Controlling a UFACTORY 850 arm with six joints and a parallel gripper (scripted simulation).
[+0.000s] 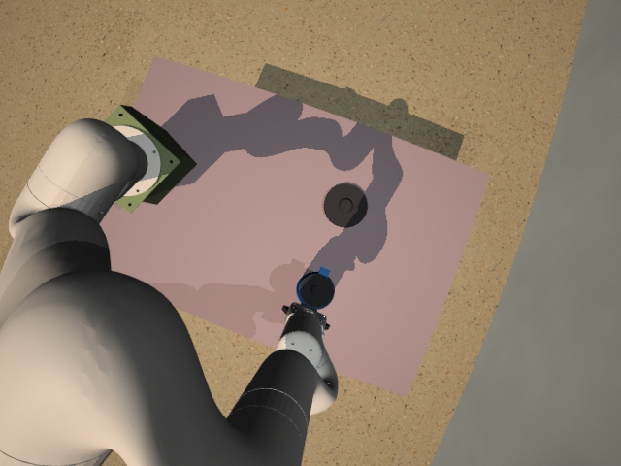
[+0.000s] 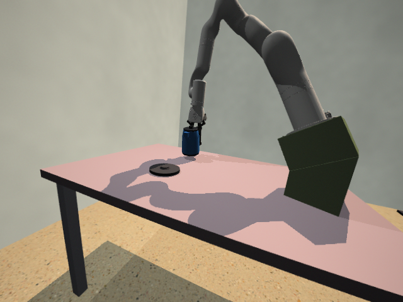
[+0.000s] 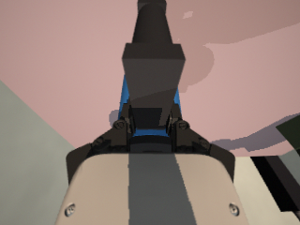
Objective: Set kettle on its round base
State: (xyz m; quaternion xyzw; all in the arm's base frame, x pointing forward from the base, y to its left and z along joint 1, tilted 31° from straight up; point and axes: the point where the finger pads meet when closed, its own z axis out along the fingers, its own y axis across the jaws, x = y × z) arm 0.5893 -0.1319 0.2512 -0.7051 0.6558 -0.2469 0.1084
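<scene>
Right now my hand is 60 mm above the blue kettle and 20 mm to the right of it. Round my hand: round black base: 350 mm to the left, 180 mm below, 20 mm behind.
</scene>
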